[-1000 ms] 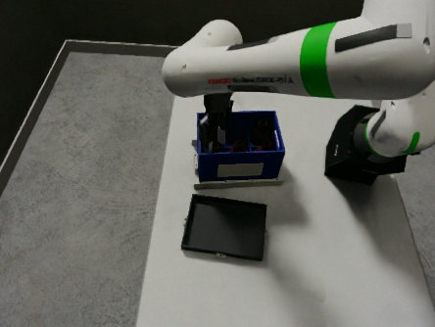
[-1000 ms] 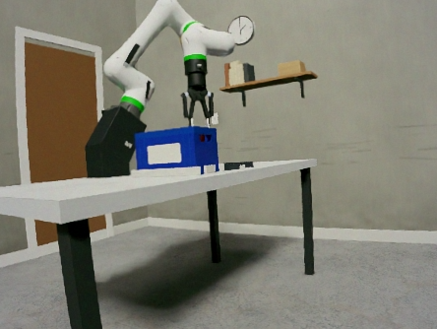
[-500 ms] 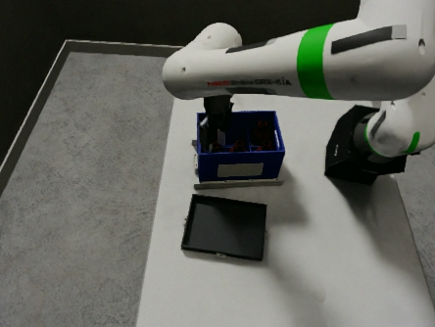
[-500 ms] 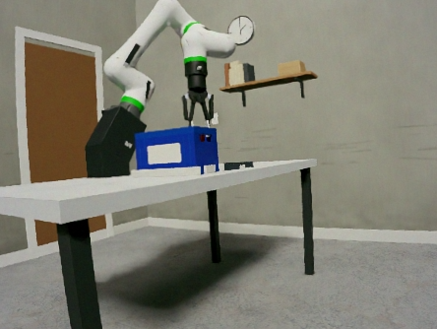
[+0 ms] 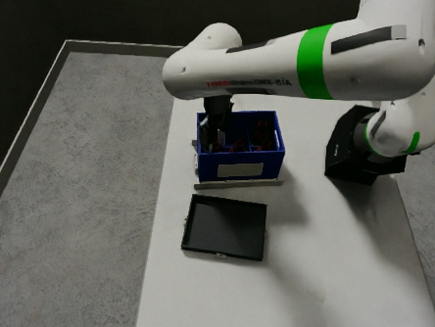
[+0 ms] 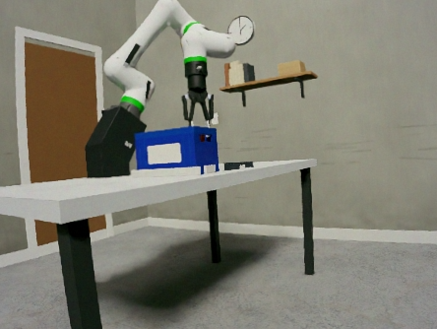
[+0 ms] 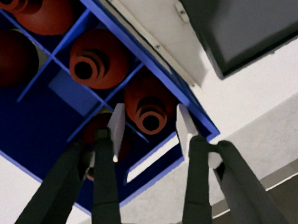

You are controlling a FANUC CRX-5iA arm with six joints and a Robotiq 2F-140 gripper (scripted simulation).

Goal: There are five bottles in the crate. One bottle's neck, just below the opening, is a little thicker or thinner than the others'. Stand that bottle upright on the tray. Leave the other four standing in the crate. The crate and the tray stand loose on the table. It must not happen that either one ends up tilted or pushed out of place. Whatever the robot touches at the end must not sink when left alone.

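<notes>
Now: the crate 9 cm below my hand, 8 cm behind it and 5 cm to the right of it. Also, from my hand: dark tray (21 cm to the left, 16 cm below, 4 cm behind).
</notes>
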